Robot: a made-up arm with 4 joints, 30 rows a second.
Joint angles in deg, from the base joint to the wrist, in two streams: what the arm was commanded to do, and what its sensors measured. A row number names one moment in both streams.
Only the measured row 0 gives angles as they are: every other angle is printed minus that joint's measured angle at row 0.
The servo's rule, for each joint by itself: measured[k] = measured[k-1] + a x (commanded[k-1-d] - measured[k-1]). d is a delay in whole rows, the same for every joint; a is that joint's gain. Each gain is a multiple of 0.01, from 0.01 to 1. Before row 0 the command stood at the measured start. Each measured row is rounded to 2 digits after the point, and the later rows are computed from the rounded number. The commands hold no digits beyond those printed.
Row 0, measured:
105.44, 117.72, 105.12, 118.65
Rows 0 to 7, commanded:
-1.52, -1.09, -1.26, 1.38
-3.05, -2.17, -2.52, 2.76
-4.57, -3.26, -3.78, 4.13
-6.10, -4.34, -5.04, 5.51
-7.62, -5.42, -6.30, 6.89
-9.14, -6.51, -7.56, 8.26
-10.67, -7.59, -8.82, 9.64
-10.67, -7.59, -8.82, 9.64
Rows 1 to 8, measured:
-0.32, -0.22, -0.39, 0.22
-0.89, -0.61, -1.05, 0.63
-1.66, -1.14, -1.90, 1.19
-2.59, -1.78, -2.87, 1.88
-3.65, -2.51, -3.93, 2.68
-4.80, -3.31, -5.06, 3.57
-6.03, -4.17, -6.23, 4.54
-7.00, -4.85, -7.03, 5.36
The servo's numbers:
d 0
a 0.21 0.20 0.31 0.16

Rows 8 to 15, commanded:
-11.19, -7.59, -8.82, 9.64
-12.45, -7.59, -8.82, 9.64
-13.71, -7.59, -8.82, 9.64
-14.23, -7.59, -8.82, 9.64
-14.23, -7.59, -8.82, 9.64
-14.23, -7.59, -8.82, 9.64
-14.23, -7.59, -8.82, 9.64
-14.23, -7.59, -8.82, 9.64
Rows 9 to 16, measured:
-7.88, -5.40, -7.58, 6.04
-8.84, -5.84, -7.96, 6.62
-9.86, -6.19, -8.23, 7.10
-10.78, -6.47, -8.41, 7.51
-11.50, -6.69, -8.54, 7.85
-12.07, -6.87, -8.63, 8.14
-12.52, -7.01, -8.69, 8.38
-12.88, -7.13, -8.73, 8.58

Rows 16 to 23, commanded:
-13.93, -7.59, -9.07, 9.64
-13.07, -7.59, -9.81, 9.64
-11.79, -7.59, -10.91, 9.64
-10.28, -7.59, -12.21, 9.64
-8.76, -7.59, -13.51, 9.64
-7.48, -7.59, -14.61, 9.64
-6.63, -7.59, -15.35, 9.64
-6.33, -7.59, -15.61, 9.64
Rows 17 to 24, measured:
-13.10, -7.22, -8.84, 8.75
-13.09, -7.29, -9.14, 8.89
-12.82, -7.35, -9.69, 9.01
-12.29, -7.40, -10.47, 9.11
-11.55, -7.44, -11.41, 9.19
-10.70, -7.47, -12.40, 9.26
-9.85, -7.49, -13.31, 9.32
-9.11, -7.51, -14.02, 9.37

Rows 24 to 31, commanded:
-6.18, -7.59, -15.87, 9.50
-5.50, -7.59, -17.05, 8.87
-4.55, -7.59, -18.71, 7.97
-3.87, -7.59, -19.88, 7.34
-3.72, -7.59, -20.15, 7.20
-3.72, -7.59, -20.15, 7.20
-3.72, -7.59, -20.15, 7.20
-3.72, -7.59, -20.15, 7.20
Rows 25 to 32, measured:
-8.49, -7.53, -14.59, 9.39
-7.86, -7.54, -15.35, 9.31
-7.16, -7.55, -16.39, 9.10
-6.47, -7.56, -17.47, 8.82
-5.89, -7.57, -18.30, 8.56
-5.43, -7.57, -18.87, 8.34
-5.07, -7.57, -19.27, 8.16
-4.79, -7.57, -19.54, 8.01

